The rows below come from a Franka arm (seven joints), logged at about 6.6 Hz.
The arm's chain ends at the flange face. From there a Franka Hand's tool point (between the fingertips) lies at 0.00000 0.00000 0.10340 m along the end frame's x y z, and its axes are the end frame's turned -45 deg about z.
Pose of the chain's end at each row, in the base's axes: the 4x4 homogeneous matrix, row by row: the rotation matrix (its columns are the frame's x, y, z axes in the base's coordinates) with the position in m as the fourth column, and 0 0 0 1 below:
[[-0.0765, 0.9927, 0.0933, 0.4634], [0.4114, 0.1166, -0.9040, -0.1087], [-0.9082, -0.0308, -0.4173, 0.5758], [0, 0, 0, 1]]
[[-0.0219, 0.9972, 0.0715, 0.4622], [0.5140, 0.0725, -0.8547, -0.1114], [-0.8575, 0.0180, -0.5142, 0.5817], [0, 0, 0, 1]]
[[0.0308, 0.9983, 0.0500, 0.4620], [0.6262, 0.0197, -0.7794, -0.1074], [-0.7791, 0.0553, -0.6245, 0.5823], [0, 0, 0, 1]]
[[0.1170, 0.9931, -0.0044, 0.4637], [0.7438, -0.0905, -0.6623, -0.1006], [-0.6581, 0.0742, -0.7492, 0.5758], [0, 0, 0, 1]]
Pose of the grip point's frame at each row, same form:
[[-0.7560, 0.6479, 0.0933, 0.4730], [0.2085, 0.3734, -0.9040, -0.2022], [-0.6204, -0.6640, -0.4173, 0.5327], [0, 0, 0, 1]]
[[-0.7206, 0.6896, 0.0715, 0.4696], [0.3122, 0.4147, -0.8547, -0.1998], [-0.6191, -0.5936, -0.5142, 0.5285], [0, 0, 0, 1]]
[[-0.6841, 0.7277, 0.0500, 0.4672], [0.4289, 0.4567, -0.7794, -0.1880], [-0.5900, -0.5118, -0.6245, 0.5177], [0, 0, 0, 1]]
[[-0.6195, 0.7850, -0.0044, 0.4632], [0.5899, 0.4620, -0.6623, -0.1691], [-0.5178, -0.4129, -0.7492, 0.4983], [0, 0, 0, 1]]

